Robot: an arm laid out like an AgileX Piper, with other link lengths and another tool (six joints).
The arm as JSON. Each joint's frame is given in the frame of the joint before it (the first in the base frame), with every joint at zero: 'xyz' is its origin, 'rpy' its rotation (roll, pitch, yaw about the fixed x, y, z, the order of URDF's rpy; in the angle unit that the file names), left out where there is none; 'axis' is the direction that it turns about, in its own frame. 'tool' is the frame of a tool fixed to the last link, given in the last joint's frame.
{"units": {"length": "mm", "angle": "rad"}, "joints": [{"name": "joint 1", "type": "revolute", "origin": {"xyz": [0.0, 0.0, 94.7]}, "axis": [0.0, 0.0, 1.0]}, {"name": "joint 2", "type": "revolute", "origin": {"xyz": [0.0, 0.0, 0.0], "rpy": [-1.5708, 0.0, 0.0]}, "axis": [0.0, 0.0, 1.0]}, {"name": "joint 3", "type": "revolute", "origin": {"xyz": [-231.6, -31.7, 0.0]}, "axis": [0.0, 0.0, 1.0]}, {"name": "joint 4", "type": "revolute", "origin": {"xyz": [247.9, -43.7, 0.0], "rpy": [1.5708, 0.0, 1.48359]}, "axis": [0.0, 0.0, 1.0]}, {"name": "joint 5", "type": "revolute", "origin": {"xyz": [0.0, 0.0, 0.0], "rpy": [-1.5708, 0.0, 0.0]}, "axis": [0.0, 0.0, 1.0]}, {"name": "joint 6", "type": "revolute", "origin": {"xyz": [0.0, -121.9, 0.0], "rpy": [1.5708, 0.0, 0.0]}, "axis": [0.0, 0.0, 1.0]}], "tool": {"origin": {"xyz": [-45.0, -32.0, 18.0], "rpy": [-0.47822, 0.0, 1.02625]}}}
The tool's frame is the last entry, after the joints.
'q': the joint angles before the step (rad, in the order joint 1, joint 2, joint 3, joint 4, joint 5, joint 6). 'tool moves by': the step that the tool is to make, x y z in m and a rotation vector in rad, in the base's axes. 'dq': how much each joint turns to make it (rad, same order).
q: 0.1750 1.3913 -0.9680 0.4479 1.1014 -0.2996
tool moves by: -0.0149 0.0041 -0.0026 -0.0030 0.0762 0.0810
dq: 0.0000 -0.0084 -0.0001 -0.0010 0.1105 -0.0390
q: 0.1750 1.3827 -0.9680 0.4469 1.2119 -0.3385
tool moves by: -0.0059 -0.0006 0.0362 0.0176 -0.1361 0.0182
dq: 0.0002 -0.1230 0.0001 -0.0032 -0.0061 -0.0217
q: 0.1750 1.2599 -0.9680 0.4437 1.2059 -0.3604
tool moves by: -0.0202 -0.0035 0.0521 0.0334 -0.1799 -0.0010
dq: -0.0002 -0.1914 0.0001 0.0001 0.0072 0.0045
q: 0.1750 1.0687 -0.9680 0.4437 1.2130 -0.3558
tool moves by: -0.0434 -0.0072 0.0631 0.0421 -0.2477 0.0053
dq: 0.0004 -0.2649 0.0001 -0.0016 0.0144 0.0013
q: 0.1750 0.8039 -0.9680 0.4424 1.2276 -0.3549
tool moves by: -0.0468 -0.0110 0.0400 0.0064 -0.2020 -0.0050
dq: -0.0011 -0.2205 -0.0003 -0.0292 0.0216 0.0028
